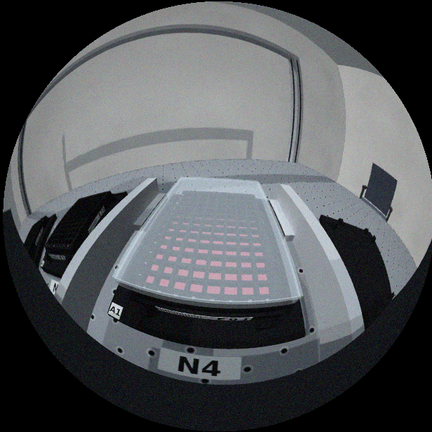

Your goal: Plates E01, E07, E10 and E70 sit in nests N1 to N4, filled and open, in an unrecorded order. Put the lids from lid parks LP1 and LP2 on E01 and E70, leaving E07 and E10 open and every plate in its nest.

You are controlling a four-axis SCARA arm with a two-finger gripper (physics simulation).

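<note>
My gripper is shut on a clear lid, with one finger pad at each long side. The lid lies level, directly over a black plate with pink-filled wells, and its outline matches the plate's closely. The lid's front edge is at the plate's top rim; whether it rests there or is a hair above it, I cannot tell. The plate sits in the nest labelled N4, with its A1 tag at the front left. The plate's front label is partly shaded; it starts with E, and its digits are not clear.
Black plates or holders stand to the left, beyond the left finger, near a partly hidden label starting with N. A black object stands to the right, beyond the right finger. A dark chair is far off at the right.
</note>
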